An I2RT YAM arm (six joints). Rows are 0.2 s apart.
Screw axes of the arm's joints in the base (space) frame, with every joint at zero. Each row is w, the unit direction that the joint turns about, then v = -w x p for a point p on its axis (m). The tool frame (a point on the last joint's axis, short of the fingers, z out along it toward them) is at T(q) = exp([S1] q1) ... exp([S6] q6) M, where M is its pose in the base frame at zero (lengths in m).
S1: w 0 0 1 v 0 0 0
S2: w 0 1 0 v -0.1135 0 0.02
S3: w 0 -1 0 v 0.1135 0 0.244
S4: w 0 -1 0 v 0.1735 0 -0.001
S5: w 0 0 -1 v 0 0.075 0
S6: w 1 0 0 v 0 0.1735 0
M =
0 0 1 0.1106
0 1 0 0
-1 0 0 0.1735
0 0 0 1
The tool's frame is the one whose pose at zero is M.
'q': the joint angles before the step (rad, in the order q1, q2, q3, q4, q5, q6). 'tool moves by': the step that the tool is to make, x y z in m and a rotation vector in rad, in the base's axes. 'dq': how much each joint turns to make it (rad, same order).
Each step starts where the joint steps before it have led.
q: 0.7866, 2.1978, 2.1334, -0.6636, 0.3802, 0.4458
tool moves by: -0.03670, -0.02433, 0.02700, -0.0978, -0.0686, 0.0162
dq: 0.0251, -0.1919, -0.1944, 0.0172, 0.0841, -0.0903
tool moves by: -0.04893, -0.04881, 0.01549, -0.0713, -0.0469, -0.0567
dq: 0.0134, -0.2709, -0.2948, 0.0132, 0.1074, -0.0188
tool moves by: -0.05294, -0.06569, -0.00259, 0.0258, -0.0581, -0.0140
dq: -0.0173, -0.3404, -0.3725, 0.1045, 0.0132, -0.0252
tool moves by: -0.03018, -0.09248, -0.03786, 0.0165, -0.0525, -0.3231
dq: -0.1717, -0.3172, -0.3636, 0.0396, 0.1338, 0.0938
